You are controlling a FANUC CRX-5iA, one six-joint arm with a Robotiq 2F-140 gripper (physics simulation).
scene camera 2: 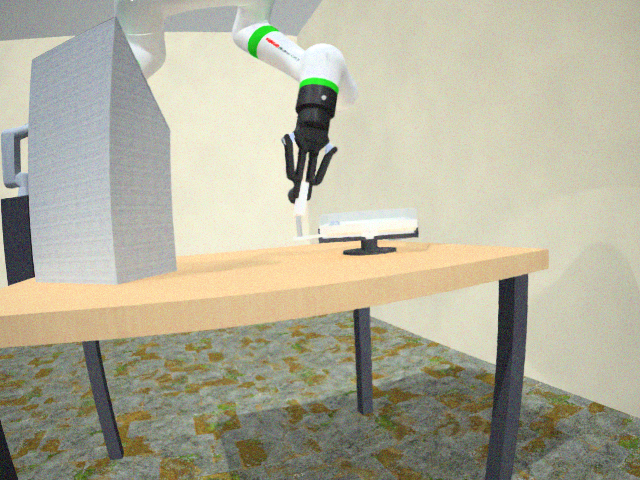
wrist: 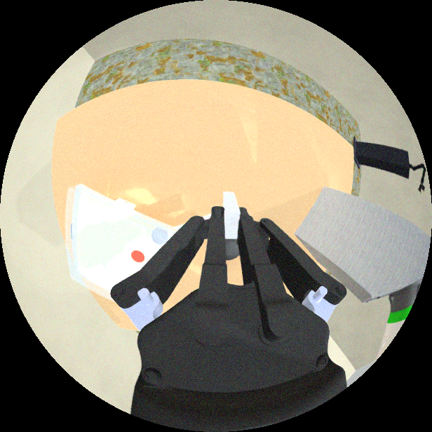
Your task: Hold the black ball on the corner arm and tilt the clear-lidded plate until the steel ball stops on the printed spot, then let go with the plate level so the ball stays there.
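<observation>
The clear-lidded plate (scene camera 2: 368,225) (wrist: 100,238) sits about level on a black stand (scene camera 2: 369,250) on the table. In the wrist view the steel ball (wrist: 159,235) lies up and to the right of the red printed spot (wrist: 137,255), apart from it. A white corner arm (scene camera 2: 309,236) sticks out at the plate's left end. My gripper (scene camera 2: 302,205) (wrist: 230,213) hangs over that arm, its fingers shut with nothing between them. The black ball (scene camera 2: 292,195) (wrist: 231,250) sits just beside the shut fingers, outside the pads.
A large grey block (scene camera 2: 98,170) (wrist: 362,241) stands on the left part of the wooden table (scene camera 2: 258,289) (wrist: 201,132). A dark box (wrist: 381,158) sits off the table's edge. The table's near and right edges drop to a mottled floor.
</observation>
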